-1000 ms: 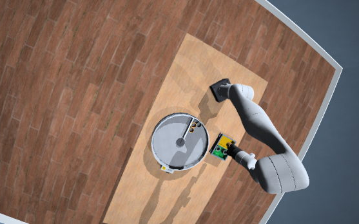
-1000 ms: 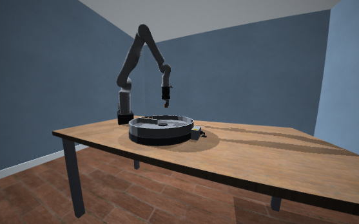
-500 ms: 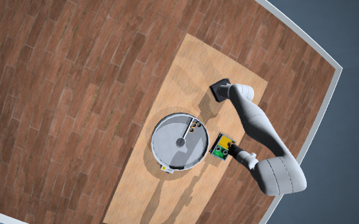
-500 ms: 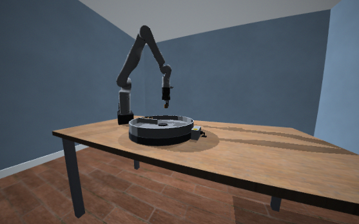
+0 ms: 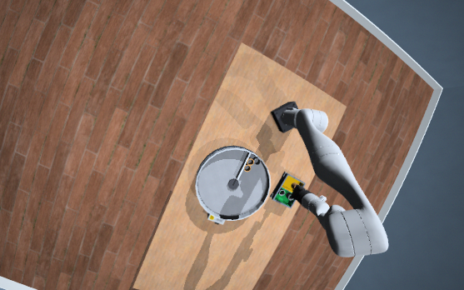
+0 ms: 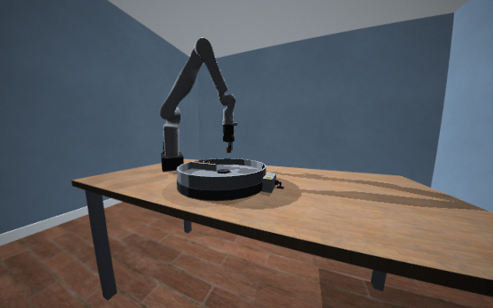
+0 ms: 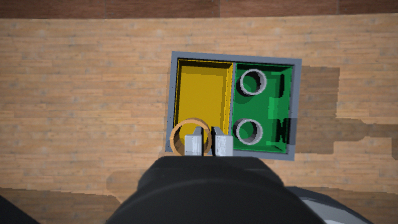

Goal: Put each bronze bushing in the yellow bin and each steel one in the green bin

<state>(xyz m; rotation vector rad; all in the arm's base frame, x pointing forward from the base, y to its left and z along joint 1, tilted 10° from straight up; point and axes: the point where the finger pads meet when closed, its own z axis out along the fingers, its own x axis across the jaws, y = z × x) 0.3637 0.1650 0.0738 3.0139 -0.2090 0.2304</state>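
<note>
The bin is 4 cm ahead of my hand, 3 cm to the left of it and 12 cm below it. From my hand the other things lie so: turntable (8 cm ahead, 33 cm to the right, 9 cm below).
</note>
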